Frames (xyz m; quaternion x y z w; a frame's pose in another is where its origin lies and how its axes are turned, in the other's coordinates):
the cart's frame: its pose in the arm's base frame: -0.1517 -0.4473 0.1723 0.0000 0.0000 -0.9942 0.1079
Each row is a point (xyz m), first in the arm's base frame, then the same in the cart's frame.
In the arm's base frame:
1: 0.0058 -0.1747 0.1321
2: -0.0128 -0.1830 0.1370
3: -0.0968 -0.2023 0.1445
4: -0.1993 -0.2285 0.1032
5: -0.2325 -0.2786 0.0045
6: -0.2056 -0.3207 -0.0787
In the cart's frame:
1: -0.2123 -0.2325 -0.0402
2: -0.1924 -0.2283 -0.0353
3: -0.1062 -0.2275 -0.0278
4: -0.0004 -0.2239 -0.0691
5: 0.0427 -0.1821 -0.1678
6: 0.0255 -0.1352 -0.2510

